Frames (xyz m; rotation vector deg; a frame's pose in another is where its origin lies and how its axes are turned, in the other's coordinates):
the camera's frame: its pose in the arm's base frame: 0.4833 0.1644 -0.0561 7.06 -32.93 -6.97
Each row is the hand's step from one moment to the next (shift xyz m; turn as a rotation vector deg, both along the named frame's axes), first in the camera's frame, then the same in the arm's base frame.
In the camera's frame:
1: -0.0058 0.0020 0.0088 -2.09 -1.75 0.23
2: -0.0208 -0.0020 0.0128 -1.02 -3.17 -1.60
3: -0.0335 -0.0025 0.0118 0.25 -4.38 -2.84
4: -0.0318 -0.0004 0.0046 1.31 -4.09 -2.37
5: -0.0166 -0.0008 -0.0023 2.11 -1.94 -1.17
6: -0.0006 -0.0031 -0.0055 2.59 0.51 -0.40
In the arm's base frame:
1: -0.0095 0.0021 0.0045 -2.01 -1.43 -1.19
2: -0.0245 0.0001 -0.0007 -0.23 -2.84 -2.35
3: -0.0346 0.0016 -0.0084 1.41 -4.12 -2.89
4: -0.0290 0.0040 -0.0132 2.06 -4.03 -1.89
5: -0.0126 0.0019 -0.0109 2.24 -2.13 -0.14
6: 0.0023 -0.0025 -0.0054 2.42 0.15 1.13

